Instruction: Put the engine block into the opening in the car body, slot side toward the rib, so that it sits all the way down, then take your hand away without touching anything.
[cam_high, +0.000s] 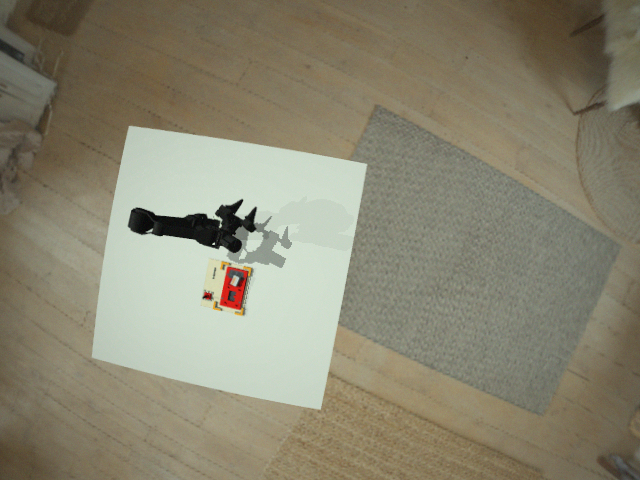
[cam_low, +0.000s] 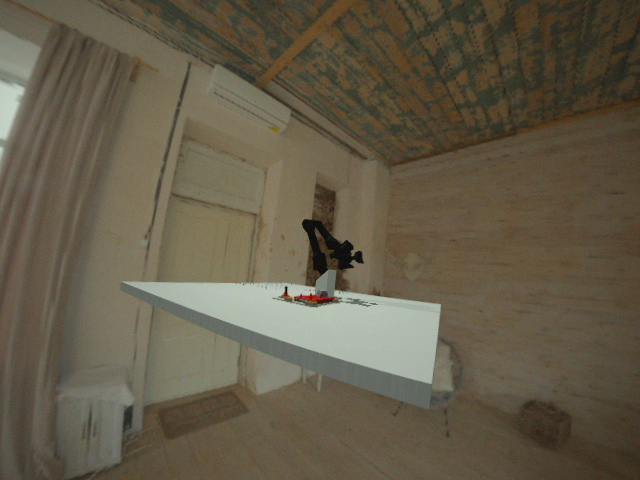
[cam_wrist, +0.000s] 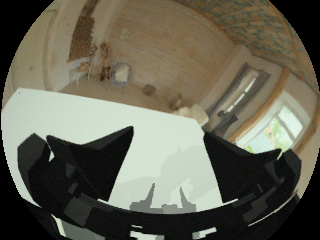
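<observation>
Right now the grey engine block is 37 cm ahead of my gripper tip, 3 cm to the right of it and 17 cm below it.
</observation>
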